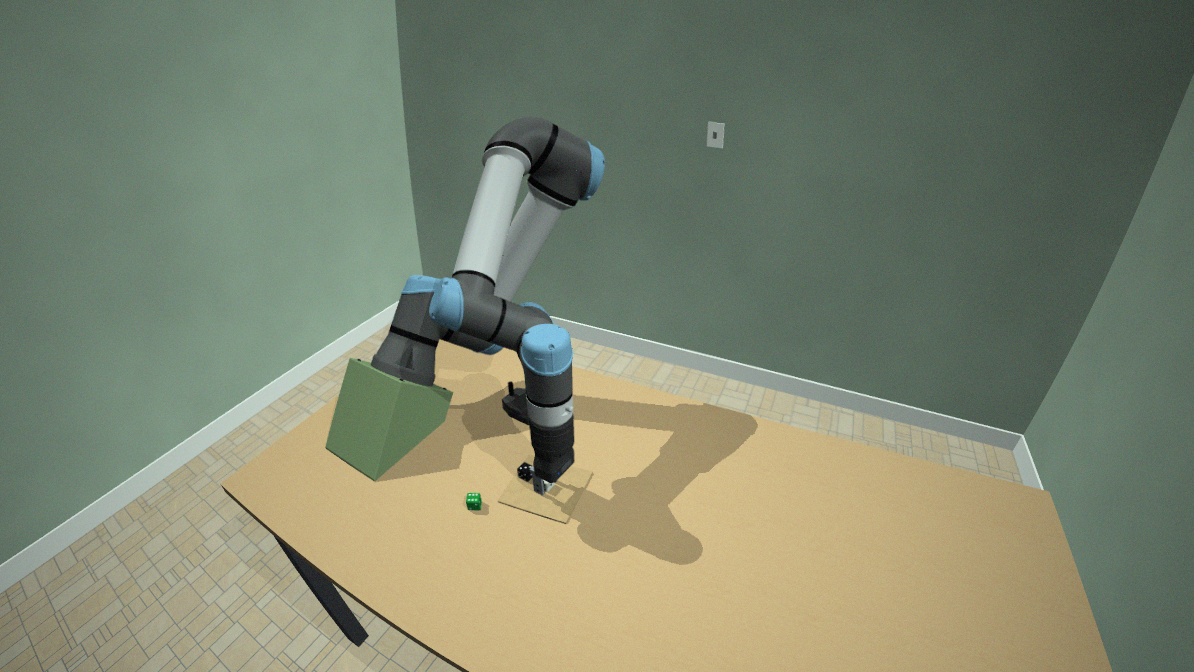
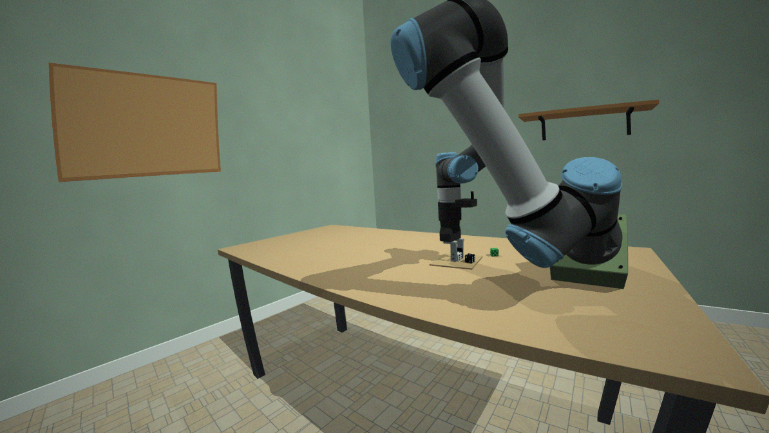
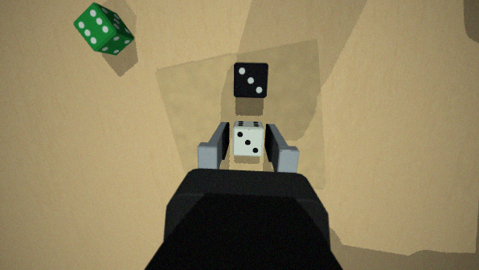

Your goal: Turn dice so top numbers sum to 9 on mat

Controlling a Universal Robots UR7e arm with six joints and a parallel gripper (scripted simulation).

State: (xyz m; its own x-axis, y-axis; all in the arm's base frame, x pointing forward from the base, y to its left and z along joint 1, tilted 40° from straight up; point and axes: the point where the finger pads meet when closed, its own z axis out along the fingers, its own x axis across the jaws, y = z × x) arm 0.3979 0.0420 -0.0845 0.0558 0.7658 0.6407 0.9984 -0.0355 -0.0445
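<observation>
The white die is 10 mm below my hand. Also, from my hand: green die 90 mm behind, 110 mm to the right, 10 mm below; black die 50 mm behind, 10 mm below; tan mat 20 mm below.
</observation>
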